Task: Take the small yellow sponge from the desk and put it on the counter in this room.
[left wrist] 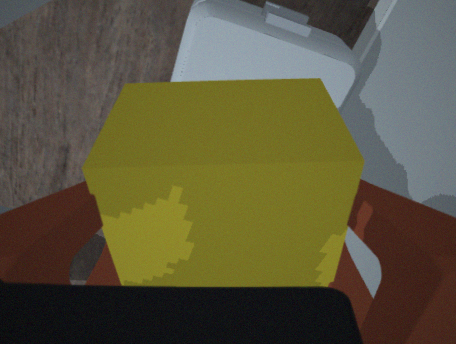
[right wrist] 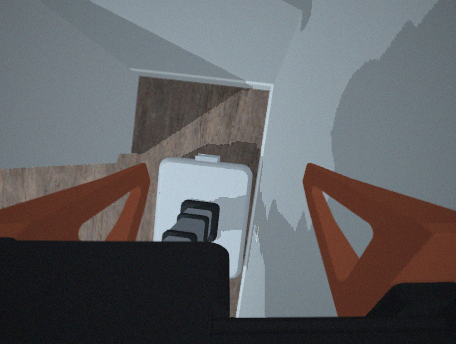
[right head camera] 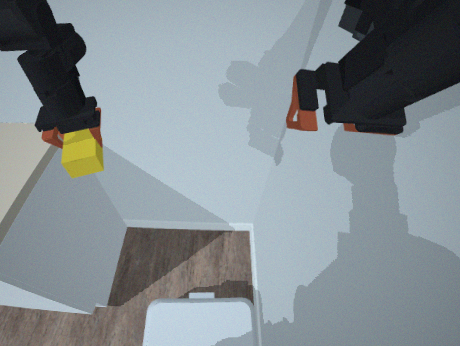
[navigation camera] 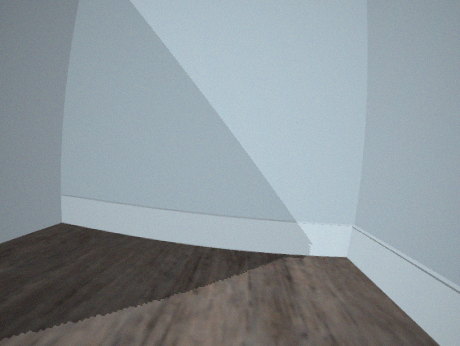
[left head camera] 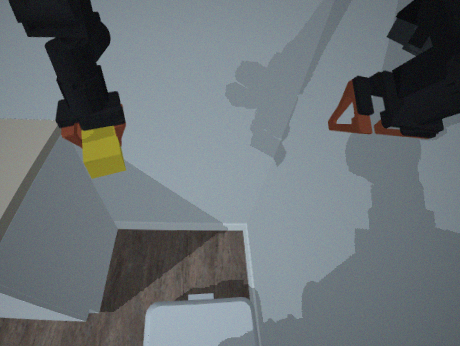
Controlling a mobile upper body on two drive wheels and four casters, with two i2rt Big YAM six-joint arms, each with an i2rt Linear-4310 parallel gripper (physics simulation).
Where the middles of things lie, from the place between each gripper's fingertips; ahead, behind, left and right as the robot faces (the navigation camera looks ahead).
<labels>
I see my left gripper 20 mm past the small yellow sponge (left head camera: 102,155), 10 mm to the left of it and 20 mm below it.
My right hand is 7 cm short of the small yellow sponge, 41 cm to the right of it and 13 cm above it.
</labels>
